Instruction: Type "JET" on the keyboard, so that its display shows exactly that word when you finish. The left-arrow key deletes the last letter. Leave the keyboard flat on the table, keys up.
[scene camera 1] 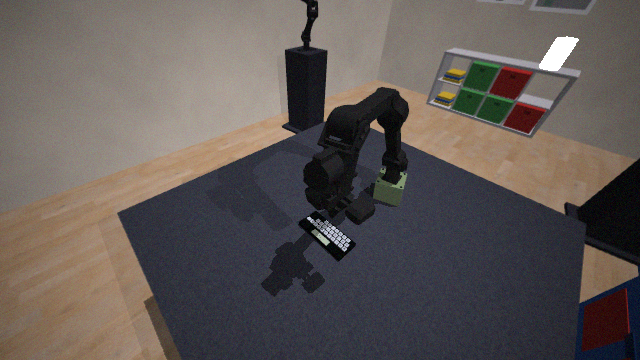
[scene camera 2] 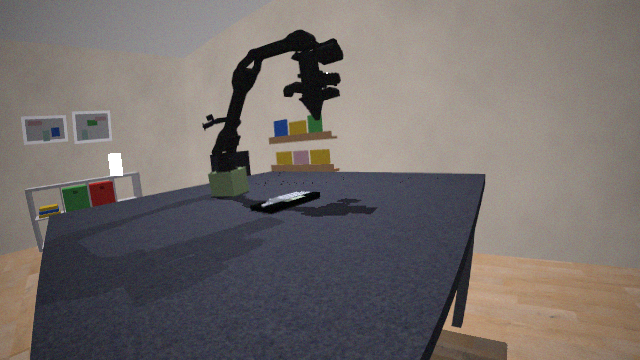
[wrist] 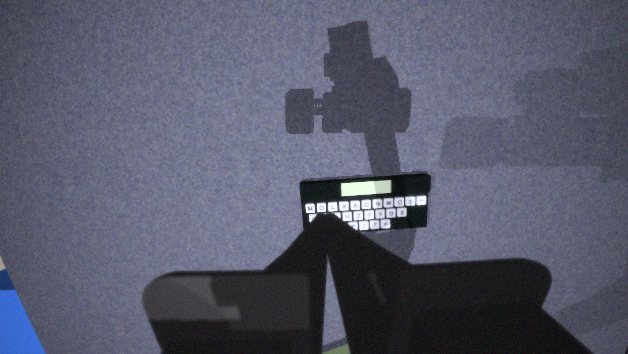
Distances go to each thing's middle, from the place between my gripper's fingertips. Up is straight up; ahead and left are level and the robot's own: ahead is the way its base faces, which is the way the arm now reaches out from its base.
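Labels:
My hand is 22 cm above the black keyboard [scene camera 1: 324, 232], and it is also 6 cm to the left of the keyboard and 9 cm past it.

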